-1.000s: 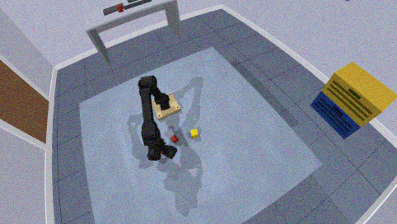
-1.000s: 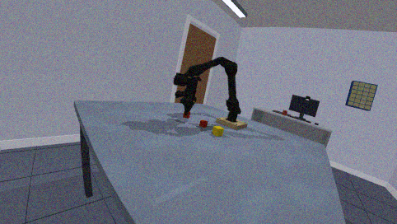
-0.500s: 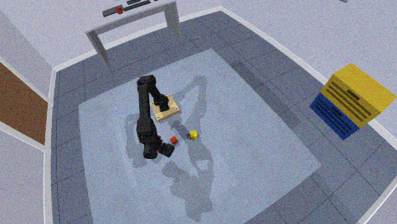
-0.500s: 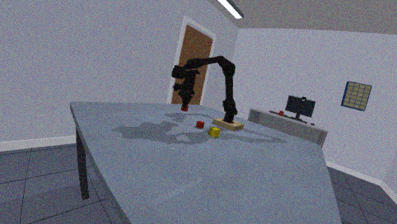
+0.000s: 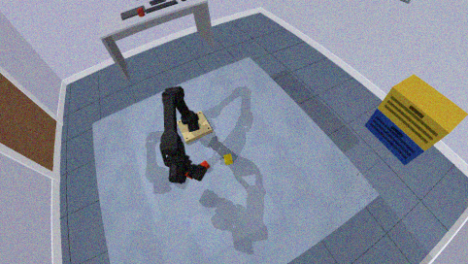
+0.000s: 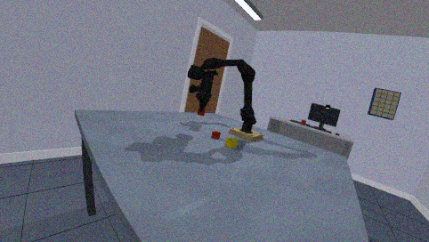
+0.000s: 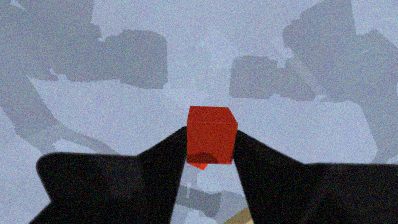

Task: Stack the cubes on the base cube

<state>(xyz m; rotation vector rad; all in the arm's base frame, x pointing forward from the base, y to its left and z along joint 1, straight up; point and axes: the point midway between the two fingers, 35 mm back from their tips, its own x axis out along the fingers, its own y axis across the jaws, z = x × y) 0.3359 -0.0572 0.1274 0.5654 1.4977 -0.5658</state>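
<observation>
The yellow cube lies 19 cm to the left of my gripper tip, 10 cm below it and 7 cm behind it. Round my gripper tip: red cube: 11 cm below, 7 cm to the left, 7 cm behind.
</observation>
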